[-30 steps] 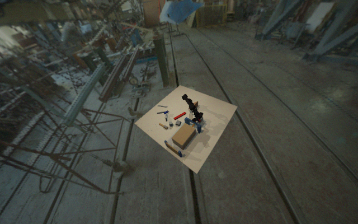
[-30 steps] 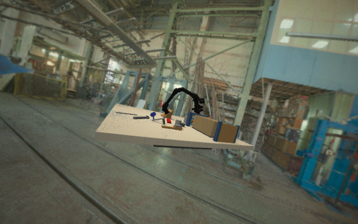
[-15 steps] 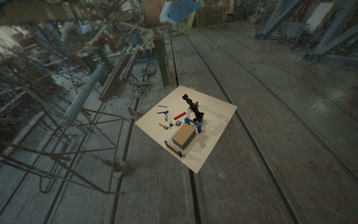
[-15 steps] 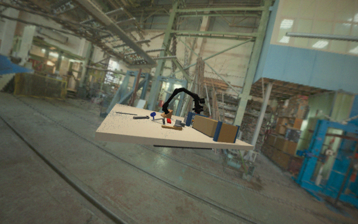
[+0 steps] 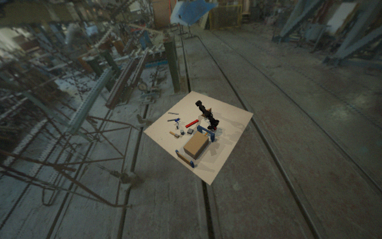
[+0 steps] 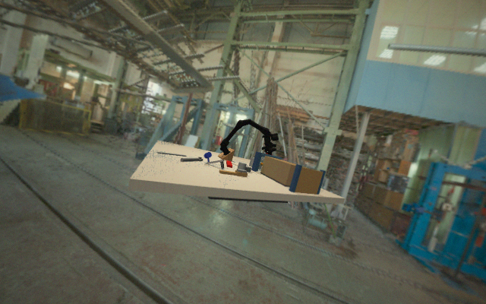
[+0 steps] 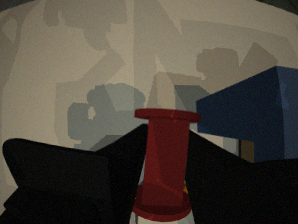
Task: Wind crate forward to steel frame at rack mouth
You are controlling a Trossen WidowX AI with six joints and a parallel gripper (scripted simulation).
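The winch handle is 40 mm to the right of my gripper tip, 30 mm below it and 30 mm behind it. Also, from my gripper tip: red knob (20 mm to the right); then blue steel frame (90 mm to the right, 80 mm ahead, 30 mm below); then grey winch (100 mm below, 90 mm to the right, 90 mm behind).
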